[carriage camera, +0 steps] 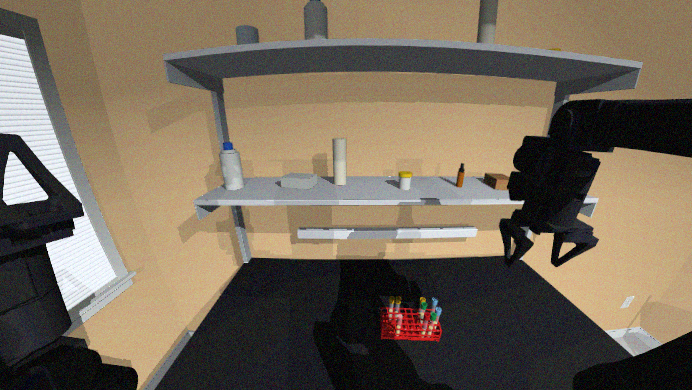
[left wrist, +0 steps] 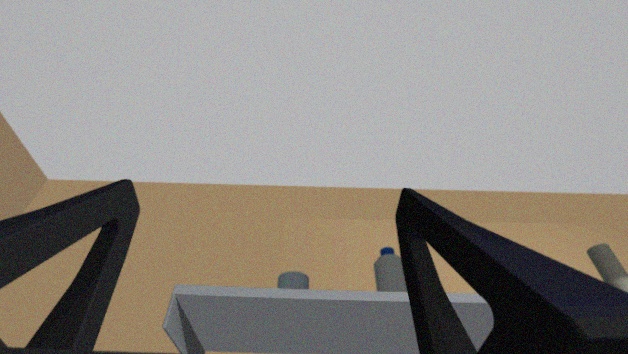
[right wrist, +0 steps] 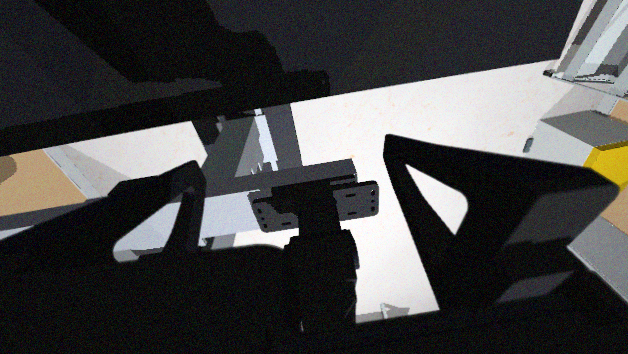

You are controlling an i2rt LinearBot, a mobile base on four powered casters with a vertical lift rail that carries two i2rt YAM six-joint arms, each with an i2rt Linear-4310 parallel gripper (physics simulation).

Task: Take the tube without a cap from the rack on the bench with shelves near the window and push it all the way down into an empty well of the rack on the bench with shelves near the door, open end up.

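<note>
A red rack (carriage camera: 411, 339) stands on the black bench top (carriage camera: 270, 310), low and right of centre in the carriage view. It holds several tubes with yellow, green and blue caps. A tube (carriage camera: 399, 325) at its front left has a pale top and seems to have no cap; the picture is too coarse to be sure. My right gripper (carriage camera: 533, 264) (right wrist: 293, 157) is open and empty, above and to the right of the rack, pointing down. My left gripper (left wrist: 269, 198) is open and empty, raised toward the ceiling; part of it shows at the carriage view's left edge. The other rack does not show.
A lower shelf (carriage camera: 370, 192) behind the bench holds a white bottle (carriage camera: 232, 170), a tall cylinder (carriage camera: 339, 162), a yellow-lidded jar (carriage camera: 405, 181) and a brown bottle (carriage camera: 460, 177). An upper shelf (carriage camera: 360, 60) overhangs it. A window (carriage camera: 30, 100) is at the left.
</note>
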